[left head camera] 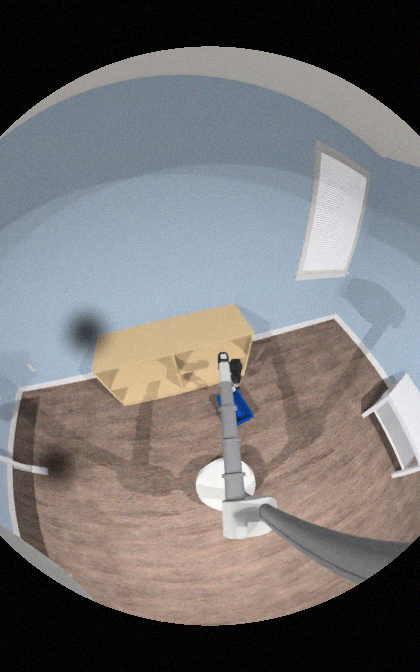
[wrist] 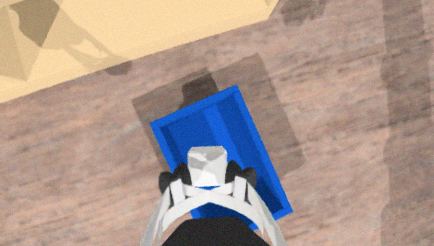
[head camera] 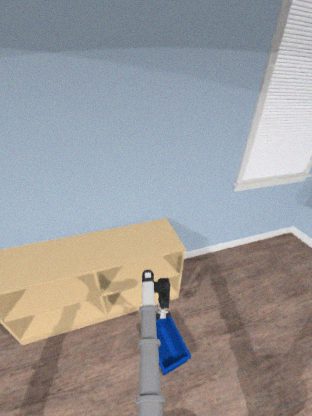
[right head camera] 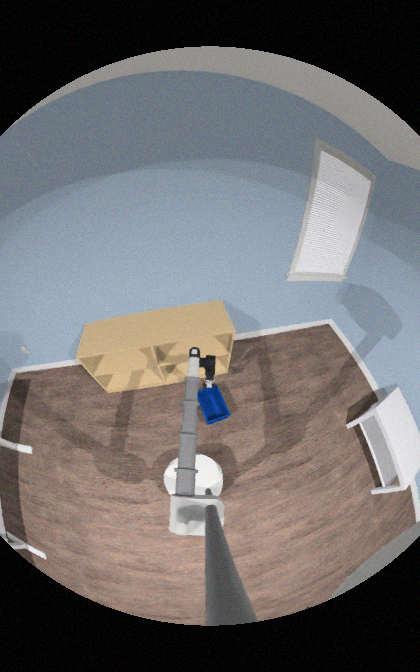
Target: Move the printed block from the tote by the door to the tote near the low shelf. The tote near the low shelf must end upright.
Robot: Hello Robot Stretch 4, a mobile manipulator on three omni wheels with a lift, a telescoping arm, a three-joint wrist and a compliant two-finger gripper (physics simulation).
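Frame: origin at the robot's base, x ahead, y left, z up, level; centimetres.
Where they show: gripper, between the fingertips: [left head camera: 232,389] [wrist: 207,175] [head camera: 162,316].
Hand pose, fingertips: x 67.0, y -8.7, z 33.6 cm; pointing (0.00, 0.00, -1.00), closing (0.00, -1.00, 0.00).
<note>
Things, the pixels of their centre, and the offset from my fingertips. "pt": a spot on its surface instead.
- blue tote, middle of its body: [wrist: 220,164] [head camera: 166,343] [left head camera: 233,408] dx -4.1, dy -3.2, dz -30.2 cm
- printed block, middle of its body: [wrist: 207,164] dx +1.3, dy +0.0, dz +0.5 cm
- window, a spot on its surface: [head camera: 280,110] pt dx +92.8, dy -93.4, dz +104.9 cm
The blue tote [head camera: 177,364] [left head camera: 246,419] [right head camera: 220,418] [wrist: 262,150] stands upright on the floor in front of the low shelf [head camera: 90,255] [left head camera: 170,335] [right head camera: 155,325] [wrist: 150,20]. My gripper [head camera: 162,314] [left head camera: 236,388] [right head camera: 209,384] [wrist: 207,175] is shut on the printed block [wrist: 207,162], a pale block with grey patches. In the wrist view the block hangs above the tote's opening, left of its middle. The fingers and wrist hide the tote's near left part. The arm covers part of the tote in the head view. The tote by the door does not show.
A white piece of furniture [left head camera: 407,415] [right head camera: 402,435] stands by the right wall. White bars [left head camera: 30,468] [right head camera: 17,446] reach in at the left edge. My white base [left head camera: 212,482] [right head camera: 175,475] is on the floor in front of the tote. A window [head camera: 280,110] is in the wall.
</note>
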